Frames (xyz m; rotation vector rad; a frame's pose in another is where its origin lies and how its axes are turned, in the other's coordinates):
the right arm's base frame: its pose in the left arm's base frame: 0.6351 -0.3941 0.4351 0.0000 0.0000 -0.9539
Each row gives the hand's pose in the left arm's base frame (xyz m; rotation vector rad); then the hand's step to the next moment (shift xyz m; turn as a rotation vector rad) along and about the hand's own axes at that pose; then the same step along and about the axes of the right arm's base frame.
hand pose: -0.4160 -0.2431 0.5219 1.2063 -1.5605 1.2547
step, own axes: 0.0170 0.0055 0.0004 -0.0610 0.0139 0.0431
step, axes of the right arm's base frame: -0.0027 -0.0097 0.0148 0.0244 -0.0163 -0.0701
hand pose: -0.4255 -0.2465 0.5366 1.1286 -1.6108 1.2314
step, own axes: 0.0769 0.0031 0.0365 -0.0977 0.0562 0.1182
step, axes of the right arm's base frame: 0.0241 -0.0508 0.0640 0.0537 -0.0807 -0.1314
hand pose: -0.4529 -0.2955 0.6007 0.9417 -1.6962 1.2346
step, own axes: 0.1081 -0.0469 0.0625 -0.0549 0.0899 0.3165
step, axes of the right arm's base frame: 0.0612 -0.0567 0.1041 0.1585 -0.2574 -0.1410
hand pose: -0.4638 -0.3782 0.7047 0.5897 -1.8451 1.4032
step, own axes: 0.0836 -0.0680 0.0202 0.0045 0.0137 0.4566
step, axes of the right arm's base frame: 0.0226 -0.0263 0.1040 0.2708 -0.3618 -0.0670
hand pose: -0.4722 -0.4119 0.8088 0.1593 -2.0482 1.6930
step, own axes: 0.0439 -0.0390 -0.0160 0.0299 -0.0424 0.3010
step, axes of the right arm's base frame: -0.0237 -0.0069 0.0557 0.1812 -0.2455 0.0134
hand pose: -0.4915 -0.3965 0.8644 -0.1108 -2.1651 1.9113
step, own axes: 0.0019 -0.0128 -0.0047 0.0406 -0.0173 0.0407
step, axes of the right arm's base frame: -0.0022 0.0024 0.0134 -0.0005 -0.0572 0.0182
